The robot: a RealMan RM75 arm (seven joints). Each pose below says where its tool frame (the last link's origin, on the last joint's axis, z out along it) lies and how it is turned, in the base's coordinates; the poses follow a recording.
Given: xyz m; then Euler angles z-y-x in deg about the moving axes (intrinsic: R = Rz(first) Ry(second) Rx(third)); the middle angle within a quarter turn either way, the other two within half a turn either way.
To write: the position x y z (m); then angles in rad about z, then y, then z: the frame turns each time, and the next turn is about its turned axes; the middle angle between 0 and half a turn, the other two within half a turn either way. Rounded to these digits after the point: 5 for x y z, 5 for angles.
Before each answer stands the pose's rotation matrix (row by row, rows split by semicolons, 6 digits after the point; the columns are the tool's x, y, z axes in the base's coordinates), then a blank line. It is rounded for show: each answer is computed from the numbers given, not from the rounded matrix.
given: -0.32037, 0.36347, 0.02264, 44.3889, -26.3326, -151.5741
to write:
0.640456 0.766078 -0.054220; 0.626938 -0.480743 0.613054; 0.443581 -0.426627 -0.788178

-0.32037, 0.36347, 0.02264, 1.65901, 2.47864, -2.37567
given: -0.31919, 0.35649, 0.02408, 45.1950, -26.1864, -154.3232
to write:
0.632368 0.774192 -0.027157; 0.636687 -0.499444 0.587524; 0.441293 -0.388822 -0.808751

-0.31919, 0.35649, 0.02408, 1.61699, 2.51282, -2.41932
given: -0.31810, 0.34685, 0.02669, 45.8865, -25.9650, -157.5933
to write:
0.625821 0.779925 0.008079; 0.645492 -0.523709 0.555939; 0.437822 -0.342703 -0.831184

-0.31810, 0.34685, 0.02669, 1.55626, 2.55203, -2.47746
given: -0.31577, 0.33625, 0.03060, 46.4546, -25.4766, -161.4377
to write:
0.621938 0.781457 0.050183; 0.654347 -0.553839 0.514871; 0.430142 -0.287381 -0.855798

-0.31577, 0.33625, 0.03060, 1.47364, 2.59789, -2.55259
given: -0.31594, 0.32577, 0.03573, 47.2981, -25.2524, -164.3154
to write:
0.613375 0.785743 0.079873; 0.664664 -0.568177 0.485178; 0.426607 -0.244507 -0.870760

-0.31594, 0.32577, 0.03573, 1.40763, 2.62754, -2.62115
